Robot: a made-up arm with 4 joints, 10 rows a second.
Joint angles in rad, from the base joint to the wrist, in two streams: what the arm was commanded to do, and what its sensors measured. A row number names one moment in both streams.
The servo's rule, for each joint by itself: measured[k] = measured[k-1] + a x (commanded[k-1-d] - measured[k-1]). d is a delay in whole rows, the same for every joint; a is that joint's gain. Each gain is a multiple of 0.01, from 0.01 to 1. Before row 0 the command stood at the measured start. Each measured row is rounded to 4 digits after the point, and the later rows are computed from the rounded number. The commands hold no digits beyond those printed.
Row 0, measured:
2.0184, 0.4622, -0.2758, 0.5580
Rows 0 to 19, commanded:
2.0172, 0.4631, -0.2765, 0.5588
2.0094, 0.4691, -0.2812, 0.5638
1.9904, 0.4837, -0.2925, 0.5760
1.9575, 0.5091, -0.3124, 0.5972
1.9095, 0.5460, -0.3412, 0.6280
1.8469, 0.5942, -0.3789, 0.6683
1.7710, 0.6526, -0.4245, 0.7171
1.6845, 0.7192, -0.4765, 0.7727
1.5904, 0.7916, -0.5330, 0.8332
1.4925, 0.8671, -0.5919, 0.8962
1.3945, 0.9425, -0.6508, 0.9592
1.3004, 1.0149, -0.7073, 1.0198
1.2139, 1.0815, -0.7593, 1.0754
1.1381, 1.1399, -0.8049, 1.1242
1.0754, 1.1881, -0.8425, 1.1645
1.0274, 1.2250, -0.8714, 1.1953
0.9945, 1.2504, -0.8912, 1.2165
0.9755, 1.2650, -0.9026, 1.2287
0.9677, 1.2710, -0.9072, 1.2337
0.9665, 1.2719, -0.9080, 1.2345
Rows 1 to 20, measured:
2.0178, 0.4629, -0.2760, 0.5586
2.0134, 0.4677, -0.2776, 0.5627
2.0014, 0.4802, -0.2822, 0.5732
1.9786, 0.5027, -0.2916, 0.5922
1.9427, 0.5365, -0.3070, 0.6205
1.8929, 0.5815, -0.3293, 0.6583
1.8295, 0.6370, -0.3588, 0.7048
1.7541, 0.7011, -0.3953, 0.7584
1.6690, 0.7717, -0.4380, 0.8175
1.5772, 0.8461, -0.4857, 0.8797
1.4822, 0.9213, -0.5369, 0.9425
1.3877, 0.9943, -0.5897, 1.0036
1.2973, 1.0623, -0.6423, 1.0603
1.2145, 1.1228, -0.6927, 1.1108
1.1422, 1.1737, -0.7391, 1.1532
1.0825, 1.2137, -0.7801, 1.1865
1.0367, 1.2423, -0.8145, 1.2102
1.0049, 1.2600, -0.8418, 1.2248
0.9856, 1.2686, -0.8621, 1.2318
0.9757, 1.2712, -0.8763, 1.2339
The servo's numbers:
d 0
a 0.52 0.78 0.31 0.79

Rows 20 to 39, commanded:
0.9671, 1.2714, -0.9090, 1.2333
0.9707, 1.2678, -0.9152, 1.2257
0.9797, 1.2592, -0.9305, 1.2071
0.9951, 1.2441, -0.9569, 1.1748
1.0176, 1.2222, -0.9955, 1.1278
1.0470, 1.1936, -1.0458, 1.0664
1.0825, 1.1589, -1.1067, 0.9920
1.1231, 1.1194, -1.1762, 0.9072
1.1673, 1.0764, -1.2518, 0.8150
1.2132, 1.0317, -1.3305, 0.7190
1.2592, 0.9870, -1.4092, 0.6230
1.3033, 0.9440, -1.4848, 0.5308
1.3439, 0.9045, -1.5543, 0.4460
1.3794, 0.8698, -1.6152, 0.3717
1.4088, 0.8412, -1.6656, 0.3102
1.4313, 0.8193, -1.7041, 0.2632
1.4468, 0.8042, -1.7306, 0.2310
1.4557, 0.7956, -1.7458, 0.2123
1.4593, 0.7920, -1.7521, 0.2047
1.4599, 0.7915, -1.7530, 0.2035
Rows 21 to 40, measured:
0.9712, 1.2714, -0.8864, 1.2334
0.9709, 1.2686, -0.8953, 1.2273
0.9755, 1.2613, -0.9062, 1.2113
0.9857, 1.2479, -0.9219, 1.1825
1.0023, 1.2279, -0.9447, 1.1393
1.0255, 1.2011, -0.9760, 1.0817
1.0551, 1.1682, -1.0165, 1.0108
1.0905, 1.1301, -1.0660, 0.9290
1.1304, 1.0882, -1.1236, 0.8389
1.1735, 1.0441, -1.1877, 0.7442
1.2181, 0.9996, -1.2564, 0.6485
1.2624, 0.9562, -1.3272, 0.5555
1.3048, 0.9159, -1.3976, 0.4690
1.3436, 0.8799, -1.4651, 0.3921
1.3775, 0.8497, -1.5273, 0.3274
1.4055, 0.8260, -1.5821, 0.2767
1.4270, 0.8090, -1.6281, 0.2406
1.4419, 0.7985, -1.6646, 0.2182
1.4509, 0.7934, -1.6917, 0.2075
1.4556, 0.7919, -1.7107, 0.2043

